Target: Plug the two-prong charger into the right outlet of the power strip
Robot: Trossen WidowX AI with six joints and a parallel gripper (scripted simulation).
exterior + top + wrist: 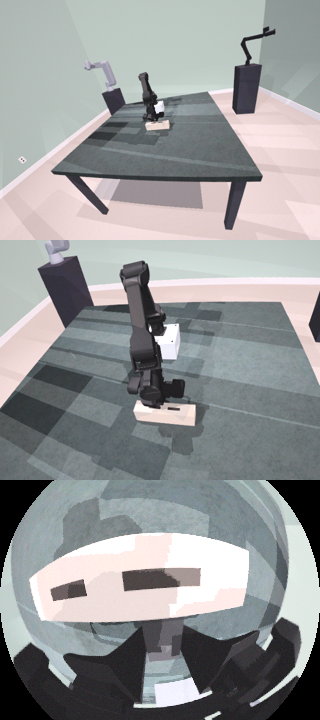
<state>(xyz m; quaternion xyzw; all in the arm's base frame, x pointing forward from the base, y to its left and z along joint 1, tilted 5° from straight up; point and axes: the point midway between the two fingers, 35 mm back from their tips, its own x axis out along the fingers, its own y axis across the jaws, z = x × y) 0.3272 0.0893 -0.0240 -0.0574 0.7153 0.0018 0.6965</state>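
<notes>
The dark charger is 20 mm ahead of my gripper tip and 10 mm above it.
</notes>
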